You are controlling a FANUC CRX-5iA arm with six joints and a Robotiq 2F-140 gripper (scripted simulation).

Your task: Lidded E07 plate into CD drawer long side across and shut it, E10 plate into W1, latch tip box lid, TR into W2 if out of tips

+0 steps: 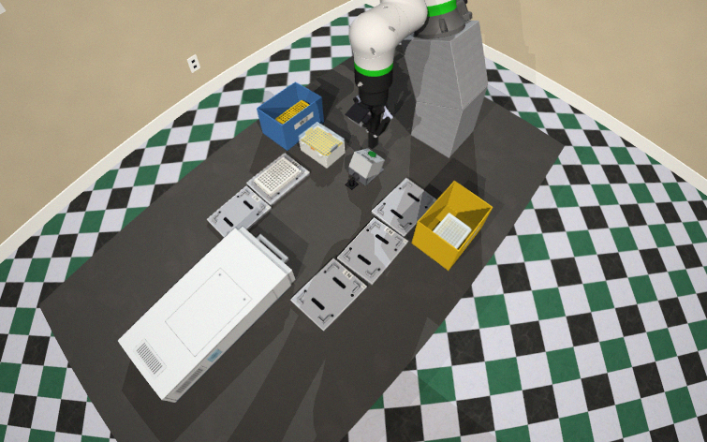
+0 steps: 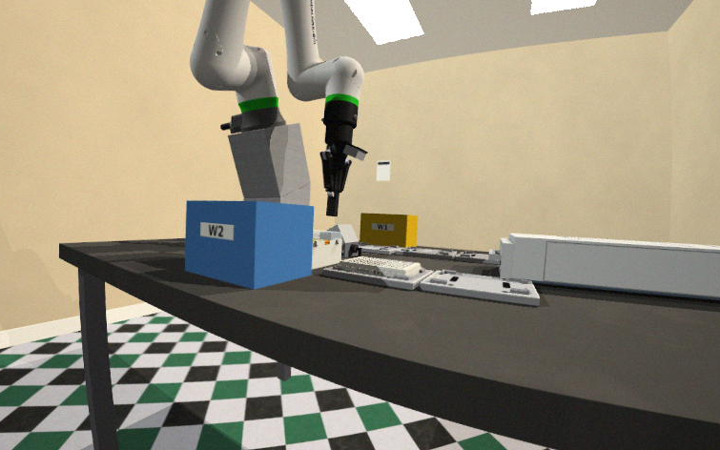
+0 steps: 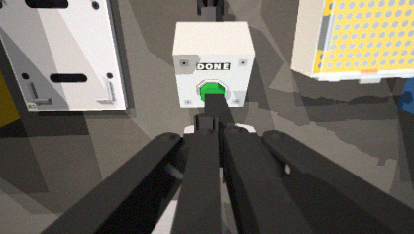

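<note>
My gripper is now 80 mm above the DONE key box and 20 mm short of it. Round my hand: white plate: 230 mm ahead, 190 mm to the right, 120 mm below; tip box TB2: 160 mm to the right, 90 mm below, 50 mm ahead; nest N3: 220 mm ahead, 190 mm to the left, 130 mm below.
</note>
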